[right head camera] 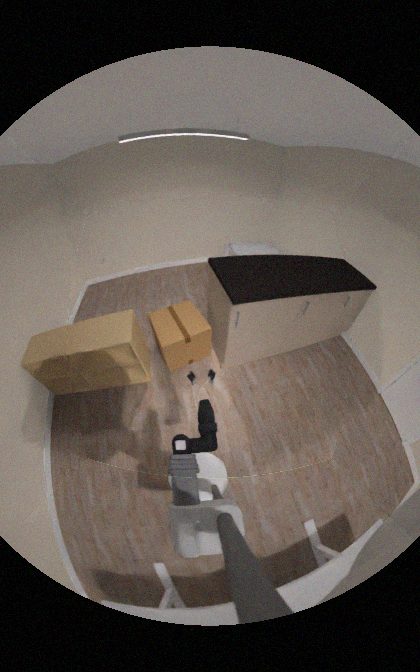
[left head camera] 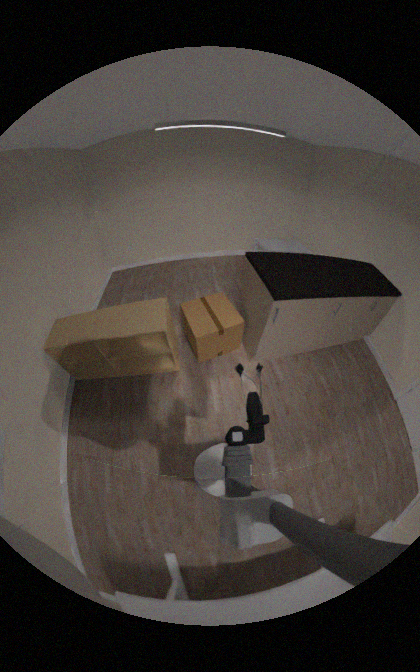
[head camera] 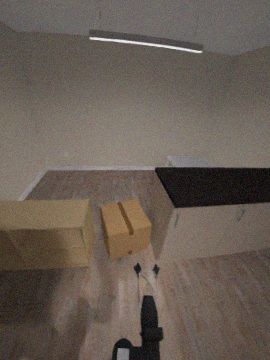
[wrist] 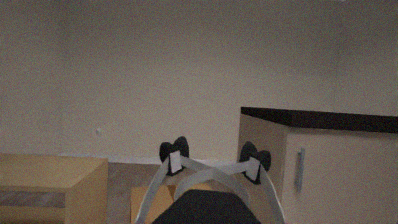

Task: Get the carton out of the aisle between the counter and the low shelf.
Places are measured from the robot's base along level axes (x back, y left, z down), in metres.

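Pixels of known places: gripper, fingertip midpoint: (head camera: pixel 146 263) (wrist: pixel 214 151).
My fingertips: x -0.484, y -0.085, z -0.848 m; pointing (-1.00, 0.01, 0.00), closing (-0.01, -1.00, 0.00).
Behind a point stands the place of what it marks.
The brown carton (head camera: pixel 126 227) @[y 0.045, x -1.114, z -0.378 m] (left head camera: pixel 212 327) (right head camera: pixel 181 336) with a dark tape strip stands on the floor in the aisle, between the low wooden shelf (head camera: pixel 45 212) @[y 0.782, x -1.033, z -0.582 m] (left head camera: pixel 117 317) (right head camera: pixel 87 335) (wrist: pixel 86 187) @[y 0.410, x -1.029, z -0.532 m] on the left and the counter (head camera: pixel 215 225) @[y -0.747, x -1.000, z -0.590 m] (left head camera: pixel 320 320) (right head camera: pixel 280 322) (wrist: pixel 345 175) @[y -0.509, x -0.962, z -0.693 m] with a black top on the right. In the wrist view, part of the carton (wrist: pixel 142 196) @[y 0.279, x -1.320, z -0.378 m] shows low behind the fingers. My gripper (head camera: pixel 147 269) (left head camera: pixel 249 369) (right head camera: pixel 202 376) (wrist: pixel 214 151) @[y -0.085, x -0.484, z -0.848 m] is open and empty, in front of the carton's near side, toward its right corner.
A white object (head camera: pixel 187 161) @[y -1.083, x -2.908, z -0.422 m] (left head camera: pixel 282 245) (right head camera: pixel 254 248) partly shows behind the counter. Walls enclose the room. White table legs (left head camera: pixel 172 575) (right head camera: pixel 167 585) stand behind my base. Wood floor (head camera: pixel 210 300) @[y -0.780, x -0.645, z 0.028 m] lies in front of the counter.
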